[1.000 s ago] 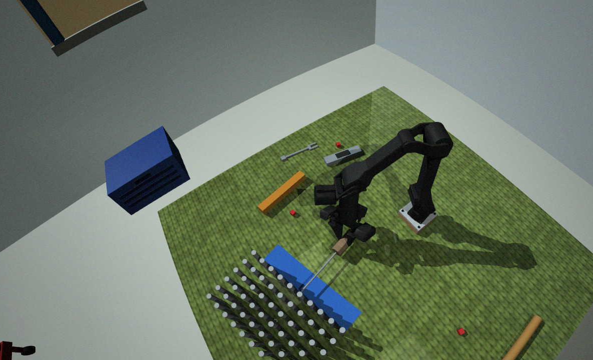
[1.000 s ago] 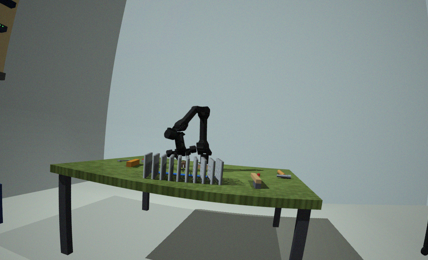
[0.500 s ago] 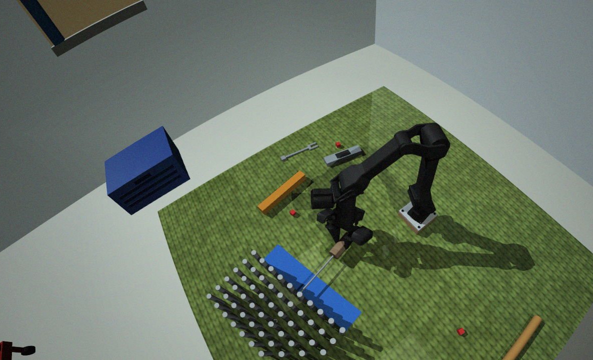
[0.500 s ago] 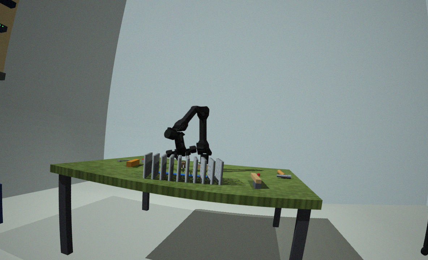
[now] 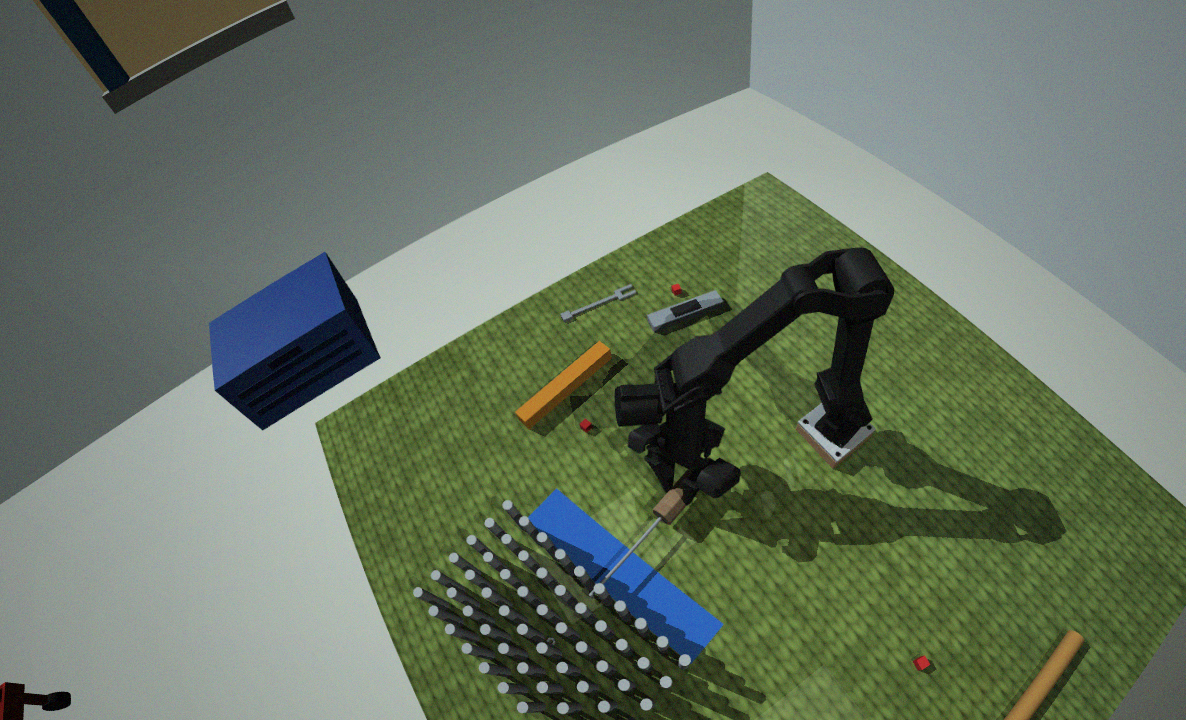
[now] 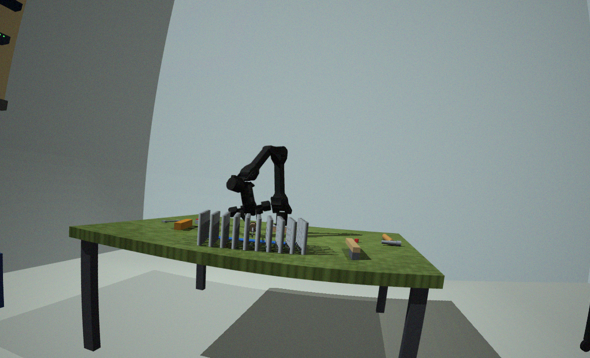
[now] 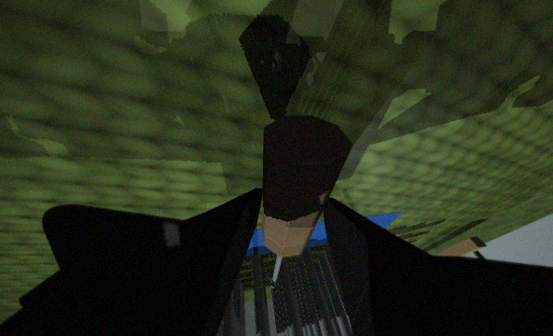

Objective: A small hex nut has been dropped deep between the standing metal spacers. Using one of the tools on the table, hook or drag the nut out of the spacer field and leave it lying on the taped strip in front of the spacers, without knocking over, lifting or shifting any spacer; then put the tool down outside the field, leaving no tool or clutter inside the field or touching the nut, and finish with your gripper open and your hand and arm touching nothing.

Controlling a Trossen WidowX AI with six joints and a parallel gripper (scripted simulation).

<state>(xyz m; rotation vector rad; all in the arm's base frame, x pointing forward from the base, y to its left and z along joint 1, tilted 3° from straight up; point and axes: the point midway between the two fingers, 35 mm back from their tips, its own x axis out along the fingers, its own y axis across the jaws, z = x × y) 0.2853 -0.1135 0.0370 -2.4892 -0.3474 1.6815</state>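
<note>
Now: gripper tip 15 cm short of the blue taped strip, 2 cm to the right of it and 4 cm above it. From my gripper tip the other things lie so: hex nut (31 cm ahead, 4 cm to the left, 4 cm below); then hook tool (10 cm ahead, 1 cm to the left, 1 cm below); then orange bar (1 cm behind, 32 cm to the right, 2 cm below).
</note>
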